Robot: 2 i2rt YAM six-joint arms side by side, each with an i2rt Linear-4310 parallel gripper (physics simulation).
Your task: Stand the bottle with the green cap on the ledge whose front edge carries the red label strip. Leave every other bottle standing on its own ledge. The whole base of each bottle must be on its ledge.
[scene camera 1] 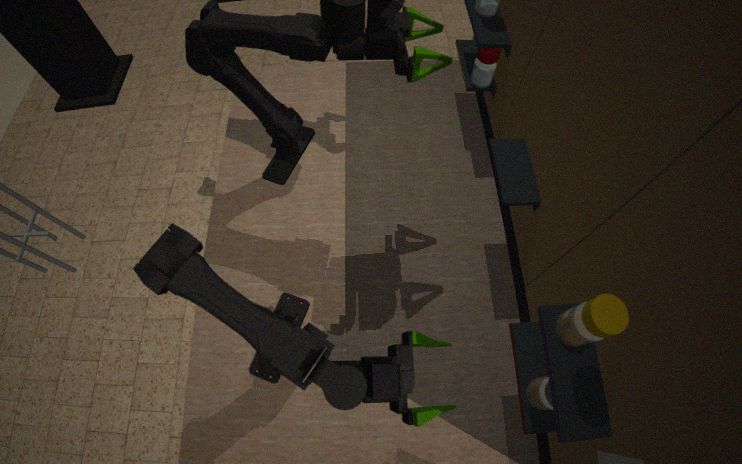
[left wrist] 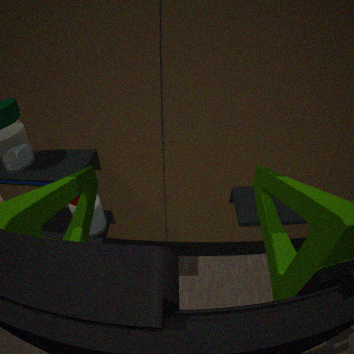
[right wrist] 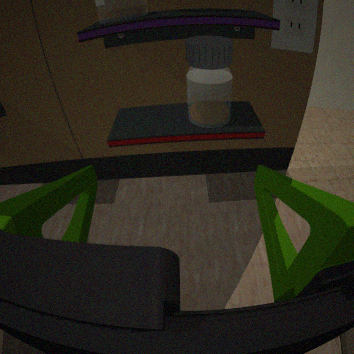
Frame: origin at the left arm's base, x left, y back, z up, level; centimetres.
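Where they show: left gripper, fingertip midpoint: (scene camera 1: 447,44) (left wrist: 174,174); right gripper, fingertip midpoint: (scene camera 1: 452,375) (right wrist: 175,174); left arm's base, origin of the base link: (scene camera 1: 289,154).
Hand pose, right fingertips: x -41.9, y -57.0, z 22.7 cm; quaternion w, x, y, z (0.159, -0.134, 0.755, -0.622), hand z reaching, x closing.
Note:
Each offset is from my right fingertips to the top centre of the thing. "spot": to the spot under its first point.
The green-capped bottle @[spot: dy +17.8, dx +79.8, dz +11.2 cm] (left wrist: 15,145) stands upright on the blue-edged ledge @[spot: dy +11.3, dx +71.2, dz +6.9 cm] (left wrist: 86,159) at the left of the left wrist view; in scene camera 1 part of this bottle (scene camera 1: 485,5) shows at the top edge. The red-labelled ledge @[dy -16.3, dx +6.3, dz -7.1 cm] (scene camera 1: 526,355) (right wrist: 150,122) is at the lower right of scene camera 1, and a grey-capped bottle @[dy -17.4, dx +3.3, dz +3.4 cm] (scene camera 1: 540,392) (right wrist: 209,100) stands on its right part in the right wrist view. My left gripper (scene camera 1: 447,42) (left wrist: 174,174) is open and empty, in front of the upper ledges. My right gripper (scene camera 1: 453,375) (right wrist: 175,174) is open and empty, in front of the red-labelled ledge.
A purple-edged ledge @[dy -16.3, dx +6.3, dz +6.9 cm] (scene camera 1: 574,377) (right wrist: 180,22) overhangs the red-labelled one and bears a yellow-capped bottle @[dy -14.5, dx +12.2, dz +17.4 cm] (scene camera 1: 604,314). A red-capped bottle @[dy +13.0, dx +73.0, dz +3.4 cm] (scene camera 1: 484,68) (left wrist: 95,220) stands below the blue-edged ledge. Another ledge @[dy -0.2, dx +42.9, dz -0.1 cm] (scene camera 1: 514,172) (left wrist: 245,205) sits between the two groups.

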